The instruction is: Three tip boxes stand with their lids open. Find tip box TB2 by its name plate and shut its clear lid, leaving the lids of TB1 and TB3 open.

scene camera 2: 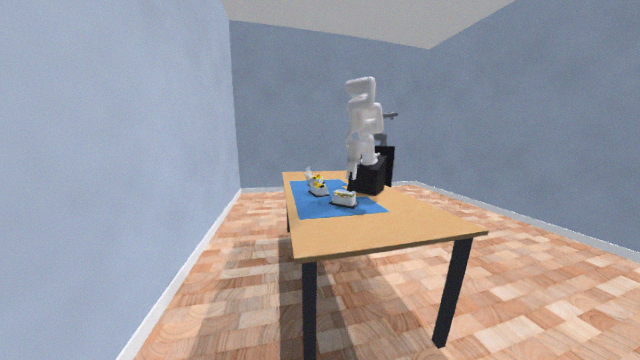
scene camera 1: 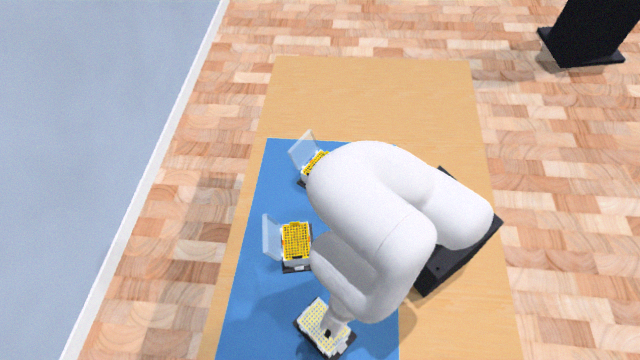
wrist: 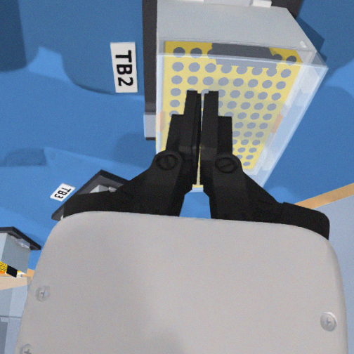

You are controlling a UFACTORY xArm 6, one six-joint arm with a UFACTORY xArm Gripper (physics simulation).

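Pixels of known places: gripper, fingertip midpoint: [scene camera 2: 349,191]; arm's base at its link origin: [scene camera 2: 368,161].
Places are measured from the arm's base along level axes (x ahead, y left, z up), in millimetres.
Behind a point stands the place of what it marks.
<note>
Tip box TB2 [scene camera 1: 316,316] @[x 340, y 183, z -150 mm] [scene camera 2: 344,198] @[x 342, y 249, z -165 mm] [wrist: 225,22] stands nearest the near end of the mat, its name plate [wrist: 124,67] readable in the wrist view. Its clear lid [wrist: 311,80] lies down over the yellow tip rack. My gripper [scene camera 1: 327,333] @[x 292, y 213, z -149 mm] [scene camera 2: 351,177] [wrist: 202,111] is shut and empty, above TB2, and hides part of the lid in the wrist view. Tip box TB3 [scene camera 1: 296,242] [scene camera 2: 319,190] @[x 409, y 15, z -185 mm] [wrist: 106,187] stands in the middle, its clear lid [scene camera 1: 271,239] @[x 461, y -40, z -133 mm] upright and open. The far box [scene camera 1: 315,163] @[x 316, y -332, z -170 mm], presumably TB1, has its clear lid [scene camera 1: 303,150] @[x 354, y -364, z -131 mm] open; its plate is unreadable.
The boxes stand on a blue mat [scene camera 1: 275,195] @[x 465, y -248, z -227 mm] [scene camera 2: 320,210] @[x 500, y 255, z -227 mm] on a wooden table [scene camera 1: 370,100] @[x 69, y -676, z -230 mm] [scene camera 2: 390,225] @[x 263, y 535, z -230 mm]. The arm's black base [scene camera 1: 440,265] @[x 18, y 108, z -33 mm] [scene camera 2: 367,180] @[x 62, y 79, z -127 mm] is beside the mat. The arm covers part of the far box in scene camera 1. A wall runs beyond the lid side.
</note>
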